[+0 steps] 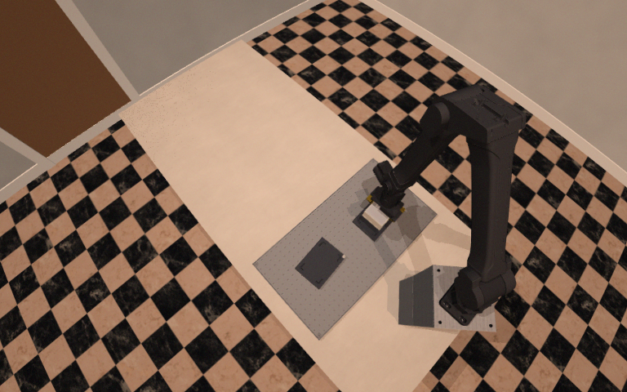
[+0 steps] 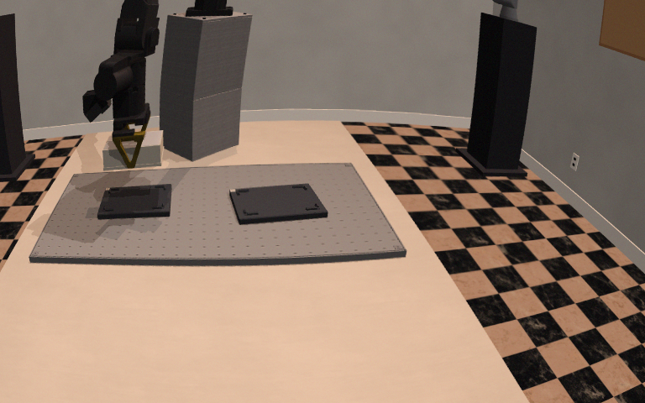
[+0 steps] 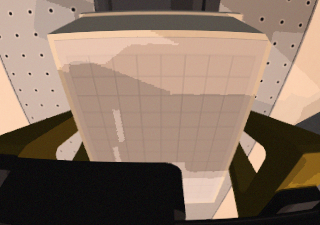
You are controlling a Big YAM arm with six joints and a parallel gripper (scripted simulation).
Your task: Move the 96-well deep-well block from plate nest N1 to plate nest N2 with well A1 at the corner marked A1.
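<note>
Right now my hand is 3 cm short of the dark plate nest N2, 29 cm to the right of it and 10 cm above it. From my hand the other things lie so: white 96-well deep-well block: 1 cm above; dark plate nest N1: 10 cm below.
</note>
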